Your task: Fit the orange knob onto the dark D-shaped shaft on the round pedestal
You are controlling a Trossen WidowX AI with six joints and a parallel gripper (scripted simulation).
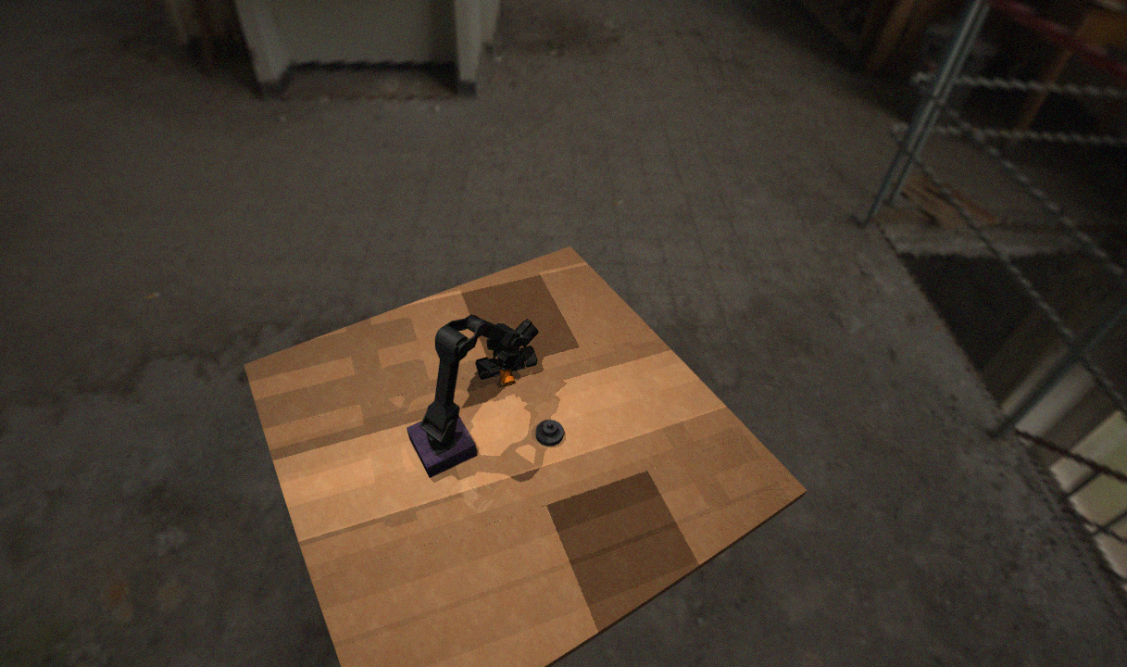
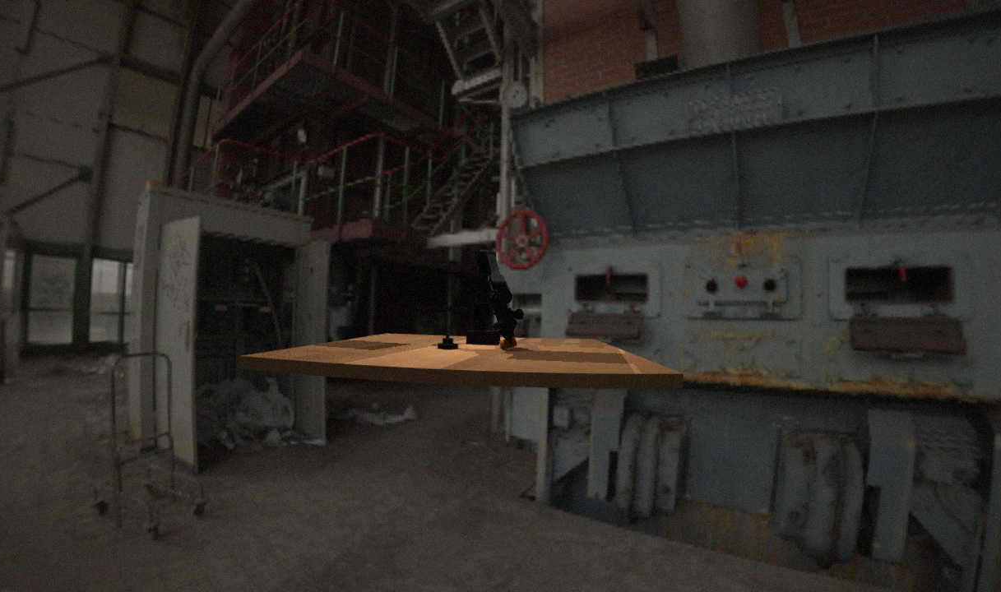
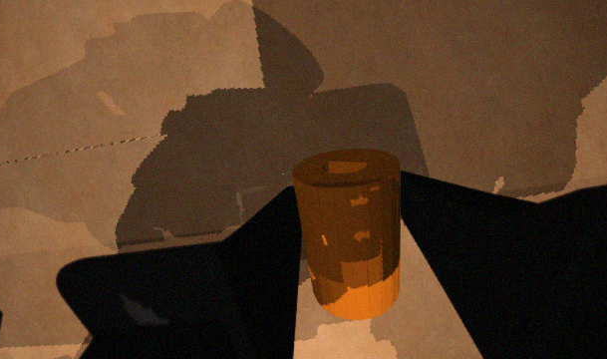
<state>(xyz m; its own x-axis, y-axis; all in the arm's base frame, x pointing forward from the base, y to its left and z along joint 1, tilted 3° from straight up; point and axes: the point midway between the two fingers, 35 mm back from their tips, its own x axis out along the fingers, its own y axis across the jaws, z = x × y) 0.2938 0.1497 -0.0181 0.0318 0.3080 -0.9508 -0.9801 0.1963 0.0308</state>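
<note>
Now: gripper tip 2 cm to the left of the orange knob. Round my gripper tip: dark pedestal 27 cm to the right.
</note>
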